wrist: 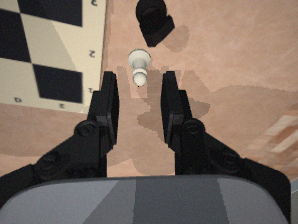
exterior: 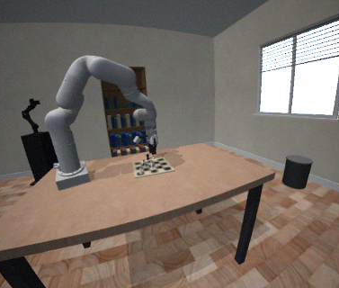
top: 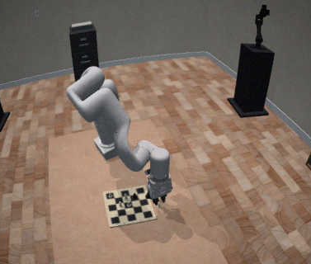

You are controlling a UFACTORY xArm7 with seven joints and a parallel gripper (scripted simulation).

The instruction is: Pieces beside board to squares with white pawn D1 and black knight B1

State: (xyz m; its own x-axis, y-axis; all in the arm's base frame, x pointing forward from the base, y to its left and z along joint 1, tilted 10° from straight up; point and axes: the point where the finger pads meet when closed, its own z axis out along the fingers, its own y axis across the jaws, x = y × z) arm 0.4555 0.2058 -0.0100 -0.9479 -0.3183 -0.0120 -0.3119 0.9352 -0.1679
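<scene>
Right now the black knight is 40 mm behind my hand and 40 mm below it. Also, from my hand: chessboard (20 mm behind, 140 mm to the right, 50 mm below).
</scene>
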